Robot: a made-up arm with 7 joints. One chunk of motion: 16 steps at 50 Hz.
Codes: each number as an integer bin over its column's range. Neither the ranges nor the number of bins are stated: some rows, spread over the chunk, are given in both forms.
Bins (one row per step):
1: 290 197 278 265 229 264
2: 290 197 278 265 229 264
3: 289 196 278 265 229 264
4: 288 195 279 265 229 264
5: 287 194 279 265 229 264
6: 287 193 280 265 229 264
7: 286 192 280 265 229 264
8: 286 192 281 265 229 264
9: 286 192 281 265 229 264
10: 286 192 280 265 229 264
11: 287 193 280 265 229 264
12: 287 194 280 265 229 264
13: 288 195 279 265 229 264
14: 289 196 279 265 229 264
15: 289 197 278 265 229 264
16: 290 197 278 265 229 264
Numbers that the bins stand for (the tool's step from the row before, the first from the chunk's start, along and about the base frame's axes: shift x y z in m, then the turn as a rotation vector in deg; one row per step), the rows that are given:
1: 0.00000 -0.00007 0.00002 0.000 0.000 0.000
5: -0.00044 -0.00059 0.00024 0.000 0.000 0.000
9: -0.00058 -0.00094 0.00069 0.000 0.000 0.000
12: -0.00044 -0.00059 0.00047 0.000 0.000 0.000
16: 0.00000 -0.00007 0.00002 0.000 0.000 0.000
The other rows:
2: 0.00000 -0.00007 0.00002 0.000 0.000 0.000
3: -0.00015 -0.00025 0.00002 0.000 0.000 0.000
4: -0.00029 -0.00042 0.00024 0.000 0.000 0.000
6: -0.00044 -0.00076 0.00047 0.000 0.000 0.000
7: -0.00058 -0.00094 0.00047 0.000 0.000 0.000
8: -0.00058 -0.00094 0.00069 0.000 0.000 0.000
10: -0.00058 -0.00094 0.00047 0.000 0.000 0.000
11: -0.00044 -0.00076 0.00047 0.000 0.000 0.000
13: -0.00029 -0.00042 0.00024 0.000 0.000 0.000
14: -0.00015 -0.00025 0.00024 0.000 0.000 0.000
15: -0.00015 -0.00007 0.00002 0.000 0.000 0.000

